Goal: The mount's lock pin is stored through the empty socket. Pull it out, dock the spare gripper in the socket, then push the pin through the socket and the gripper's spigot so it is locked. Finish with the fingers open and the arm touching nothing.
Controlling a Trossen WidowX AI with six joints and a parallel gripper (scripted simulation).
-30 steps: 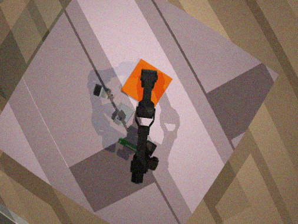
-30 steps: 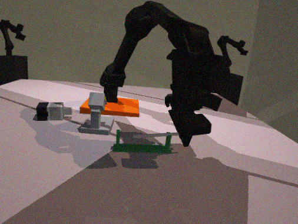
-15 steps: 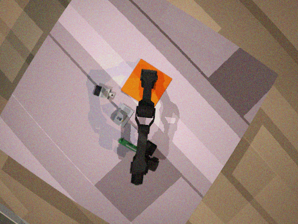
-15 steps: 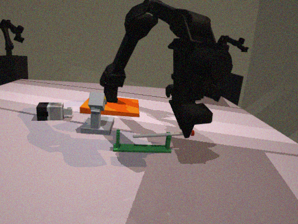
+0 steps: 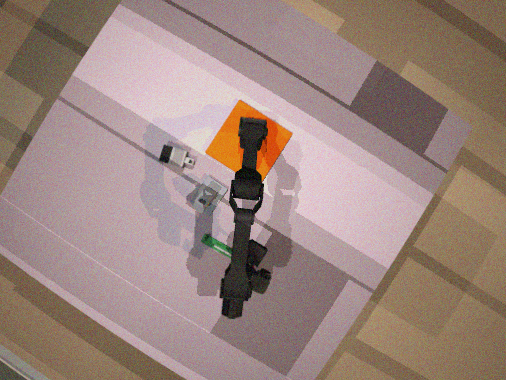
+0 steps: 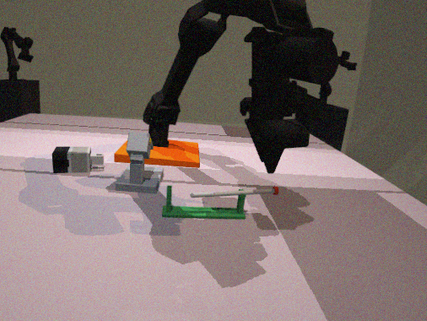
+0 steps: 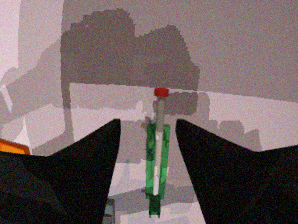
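The green rack lies 1 cm ahead of my gripper tip, 10 cm to the right of it and 6 cm below it. Also, from my gripper tip: grey mount: 10 cm behind, 22 cm to the right, 3 cm below; then spare gripper: 18 cm behind, 37 cm to the right, 6 cm below.
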